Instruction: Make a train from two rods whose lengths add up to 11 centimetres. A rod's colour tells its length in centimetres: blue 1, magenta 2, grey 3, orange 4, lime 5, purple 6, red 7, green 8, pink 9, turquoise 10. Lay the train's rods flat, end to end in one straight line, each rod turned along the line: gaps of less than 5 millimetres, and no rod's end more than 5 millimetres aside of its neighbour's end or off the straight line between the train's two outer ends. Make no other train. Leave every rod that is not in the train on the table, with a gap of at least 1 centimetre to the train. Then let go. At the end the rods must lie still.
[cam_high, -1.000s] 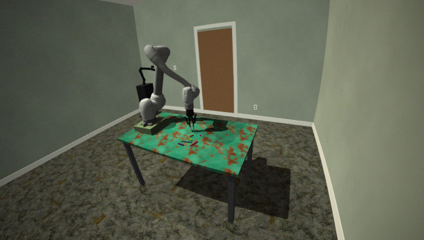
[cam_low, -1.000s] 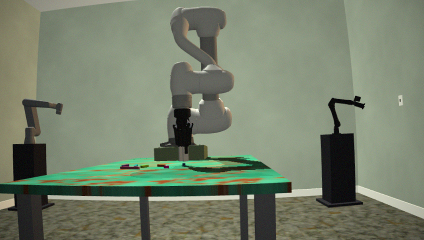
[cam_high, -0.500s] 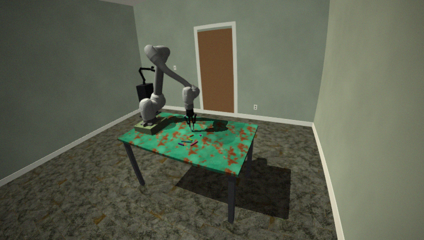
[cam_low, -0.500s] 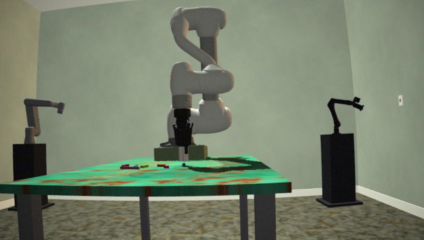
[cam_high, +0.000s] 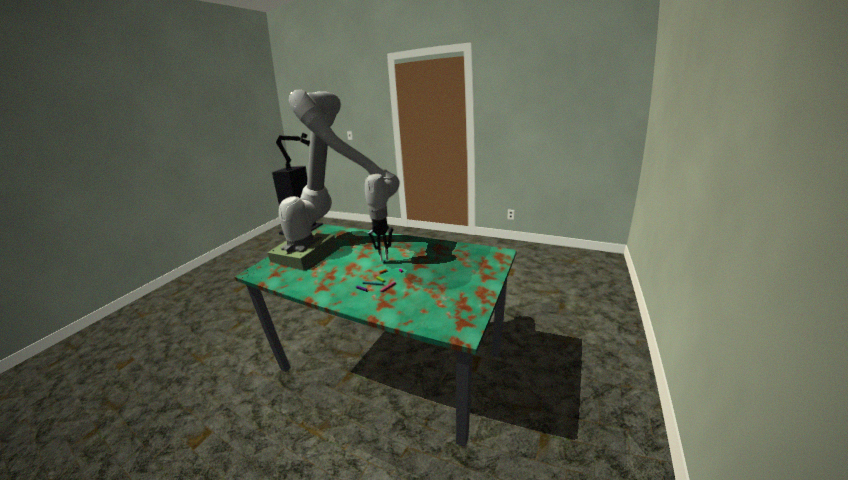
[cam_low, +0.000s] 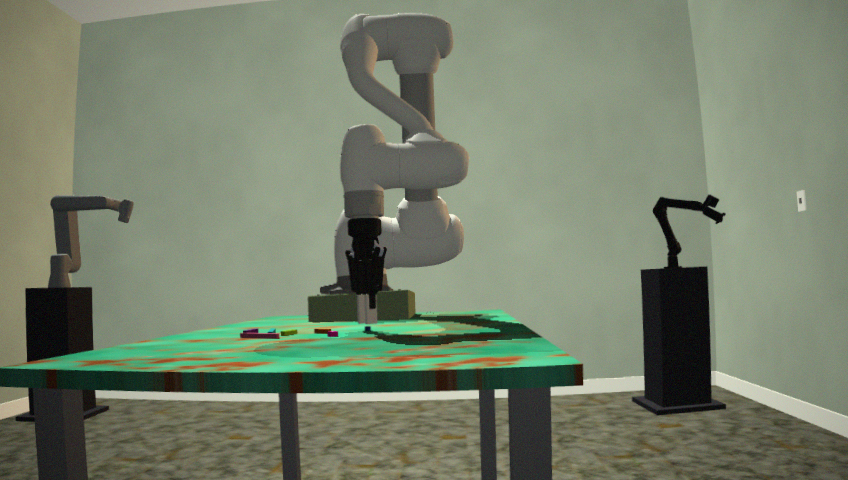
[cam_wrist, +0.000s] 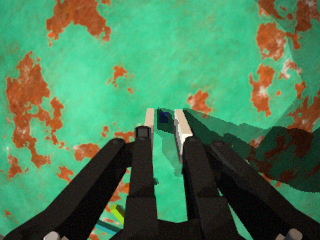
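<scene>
My gripper is now 4 cm above the small blue rod. The rest, counted from my hand: lime rod 6 cm ahead, 16 cm to the right, 4 cm below; then orange rod 4 cm ahead, 9 cm to the right, 4 cm below; then magenta rod 12 cm ahead, 6 cm to the right, 4 cm below.
</scene>
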